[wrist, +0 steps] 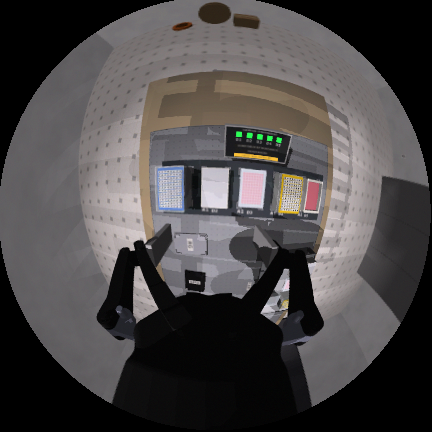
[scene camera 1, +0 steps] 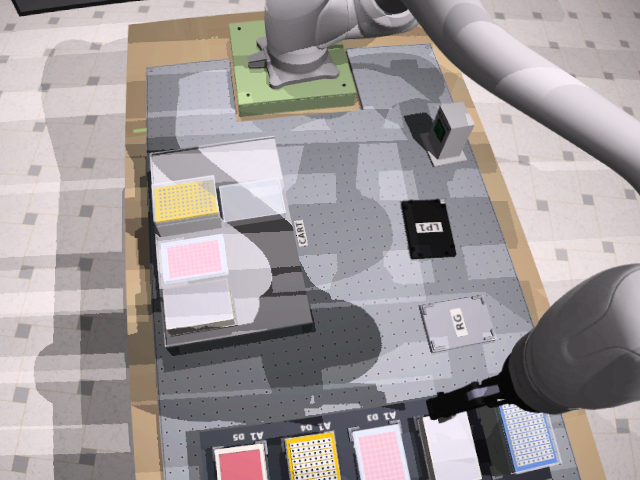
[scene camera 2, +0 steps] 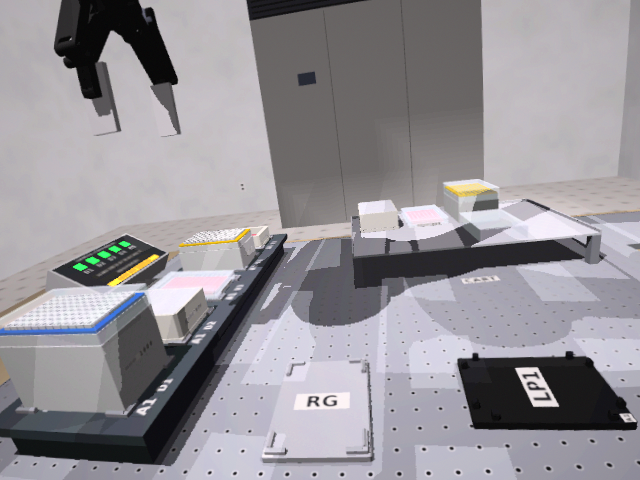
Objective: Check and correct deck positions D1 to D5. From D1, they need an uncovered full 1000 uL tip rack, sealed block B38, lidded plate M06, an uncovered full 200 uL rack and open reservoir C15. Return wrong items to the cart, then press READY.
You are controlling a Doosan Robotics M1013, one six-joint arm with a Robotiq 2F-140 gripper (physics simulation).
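Frame: origin at the arm's base, x left, y ahead, z down, level; metres.
Where they show: gripper, fingertip midpoint: (wrist: 212, 233) (scene camera 2: 143, 134); arm's base at its link origin: (scene camera 1: 296, 58).
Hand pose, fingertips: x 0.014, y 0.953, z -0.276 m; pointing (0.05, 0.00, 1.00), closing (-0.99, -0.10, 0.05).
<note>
Each offset is from my fingertips to the top centre of the thing. "spot": to the spot under its first point.
My gripper (scene camera 2: 138, 133) (wrist: 212, 233) is open and empty, high above the deck; its fingertips are hidden in scene camera 1. D1 holds a blue-rimmed tip rack @[dx +0.127, dy +0.064, dz +0.162 m] (scene camera 1: 529, 439) (scene camera 2: 67, 315) (wrist: 170, 189) that appears to have a clear cover. D2 holds a white block @[dx +0.004, dy +0.049, dz +0.223 m] (scene camera 1: 449, 449) (scene camera 2: 178, 310) (wrist: 215, 188), D3 a pink plate @[dx -0.119, dy +0.036, dz +0.243 m] (scene camera 1: 379, 454) (scene camera 2: 193, 284) (wrist: 252, 188) with a clear lid, D4 a yellow rack @[dx -0.242, dy +0.019, dz +0.200 m] (scene camera 1: 312, 459) (wrist: 291, 194) without visible cover, D5 a red reservoir @[dx -0.365, dy +0.003, dz +0.234 m] (scene camera 1: 240, 463) (wrist: 313, 196). Item codes are unreadable. The panel @[spot: dx -0.134, dy +0.169, dz +0.200 m] (wrist: 257, 145) shows green lights and a yellow bar @[spot: dx -0.125, dy +0.139, dz +0.217 m] (scene camera 2: 133, 270).
The cart (scene camera 1: 284, 310) (scene camera 2: 413, 266) bears a covered yellow rack @[dx -0.357, dy -0.544, dz +0.184 m] (scene camera 1: 186, 200) (scene camera 2: 470, 193), a clear item @[dx -0.222, dy -0.534, dz +0.229 m] (scene camera 1: 253, 199), a pink plate @[dx -0.365, dy -0.436, dz +0.238 m] (scene camera 1: 193, 258) and a white block @[dx -0.373, dy -0.329, dz +0.213 m] (scene camera 1: 199, 304) (scene camera 2: 377, 214). RG @[dx +0.137, dy -0.186, dz +0.300 m] (scene camera 1: 439, 325) and LP1 @[dx +0.154, dy -0.412, dz +0.294 m] (scene camera 1: 429, 242) lie between deck and a grey device @[dx +0.276, dy -0.619, dz +0.184 m] (scene camera 1: 452, 134).
</note>
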